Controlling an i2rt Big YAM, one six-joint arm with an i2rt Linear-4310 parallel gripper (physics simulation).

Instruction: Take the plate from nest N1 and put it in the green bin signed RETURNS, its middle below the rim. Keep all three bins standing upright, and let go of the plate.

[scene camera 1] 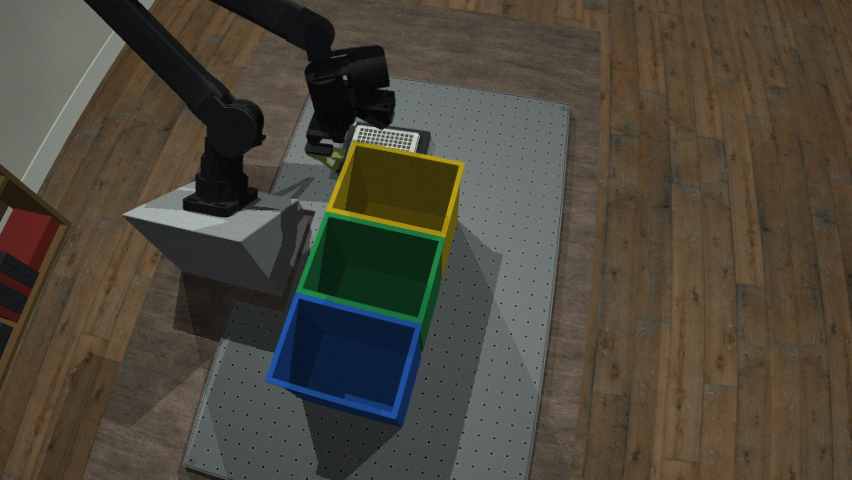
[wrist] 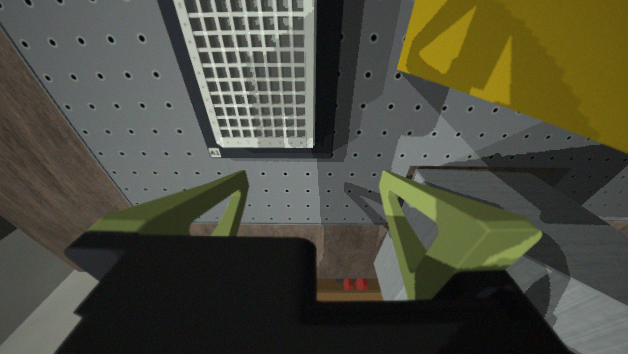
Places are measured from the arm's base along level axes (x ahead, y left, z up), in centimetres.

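Pixels of known places: gripper, fingertip midpoint: (scene camera 1: 340,147) (wrist: 314,177); arm's base, origin of the base link: (scene camera 1: 221,202).
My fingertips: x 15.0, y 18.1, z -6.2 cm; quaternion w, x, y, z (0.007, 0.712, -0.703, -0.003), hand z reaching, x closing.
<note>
Ahead of a thing's pixels: the offset from my fingertips to its top centre. Level surfaces: height alone.
The white plate {dx +6.5, dy +4.2, dz -3.9 cm} (scene camera 1: 386,138) (wrist: 260,75) with a grid of square wells lies in a dark nest (scene camera 1: 424,143) (wrist: 327,85), behind the yellow bin; in the wrist view a small A1 label shows at the nest's corner. My gripper (wrist: 314,177) is open and empty, its two green fingers wide apart. It hangs above the board beside the plate's near end. In the scene view the arm hides part of the fingers. The green bin {dx +13.7, dy -26.0, dz +11.5 cm} (scene camera 1: 374,268) stands upright in the middle of the row. Its RETURNS sign does not show.
The yellow bin {dx +14.3, dy -13.0, dz +11.5 cm} (scene camera 1: 400,187) (wrist: 540,65) stands upright close beside the nest, between it and the green bin. The blue bin {dx +13.0, dy -39.0, dz +11.5 cm} (scene camera 1: 351,357) stands upright at the row's other end. The grey arm pedestal (scene camera 1: 220,238) is left of the bins, on the perforated board's {dz -6.5 cm} (scene camera 1: 518,196) side.
</note>
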